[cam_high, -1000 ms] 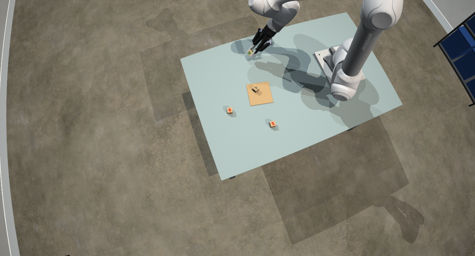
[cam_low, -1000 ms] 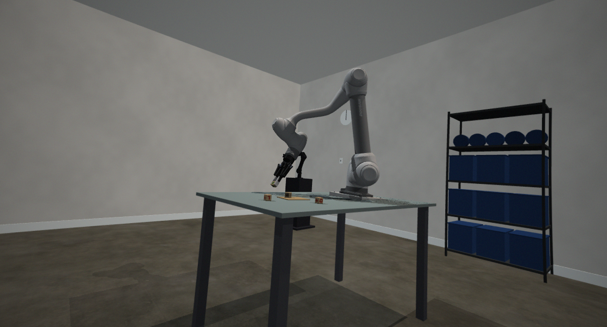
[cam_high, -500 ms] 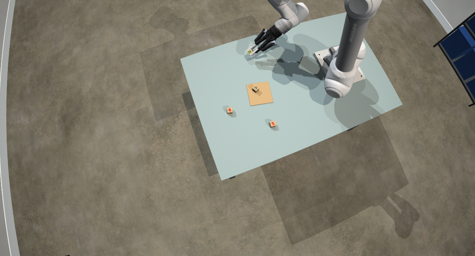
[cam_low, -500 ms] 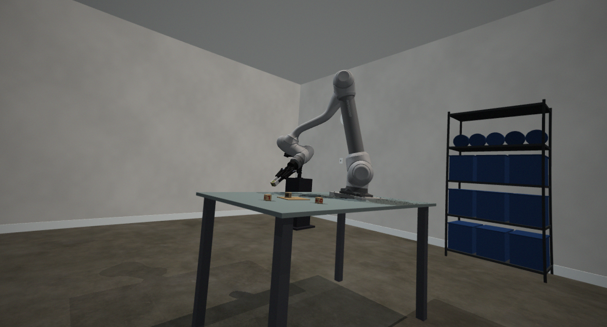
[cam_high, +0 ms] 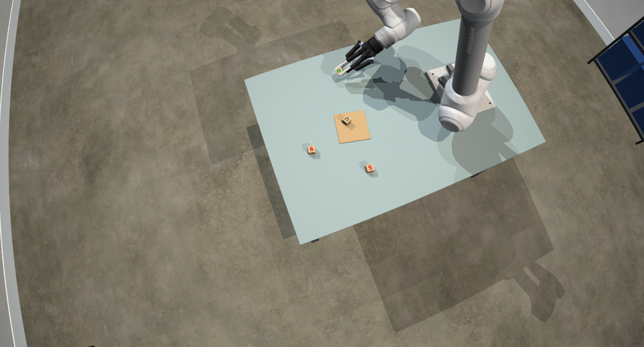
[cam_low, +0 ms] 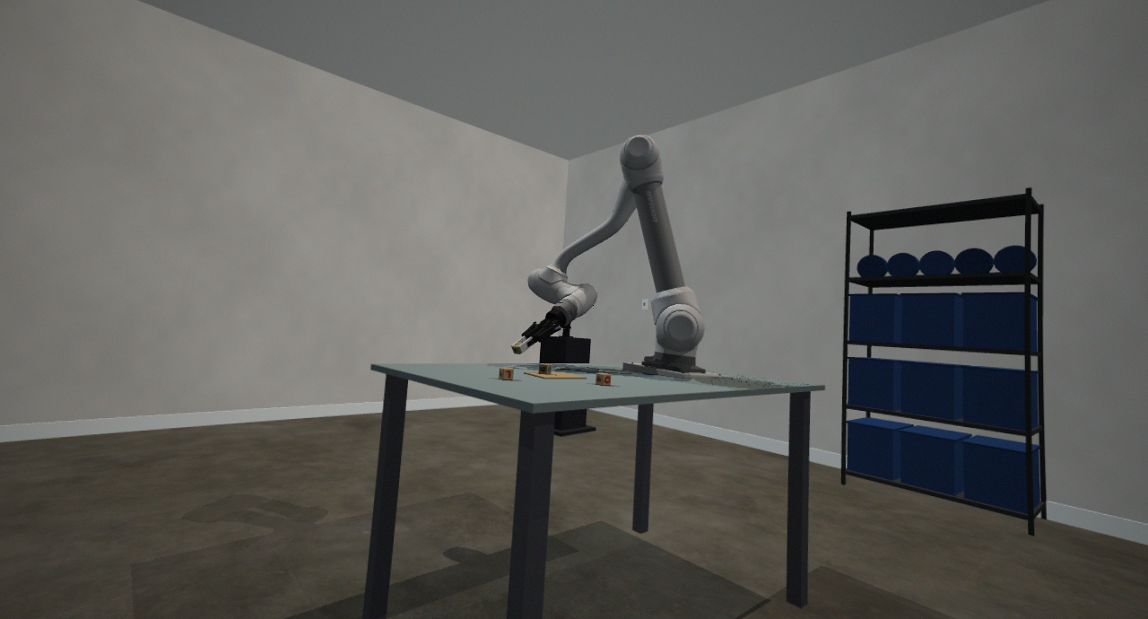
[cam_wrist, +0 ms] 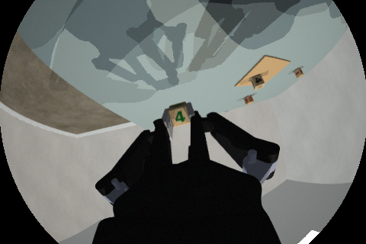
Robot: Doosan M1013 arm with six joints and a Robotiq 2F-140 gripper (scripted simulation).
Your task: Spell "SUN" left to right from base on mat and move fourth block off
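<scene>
Now: hand 110 mm short of the S block, 450 mm to the right of it and 70 mm above it. The rest, counted from my hand: N block 20 mm ahead, 10 mm below; mat 80 mm ahead, 250 mm to the left, 80 mm below; 6 block 290 mm ahead, 270 mm to the left, 70 mm below.
</scene>
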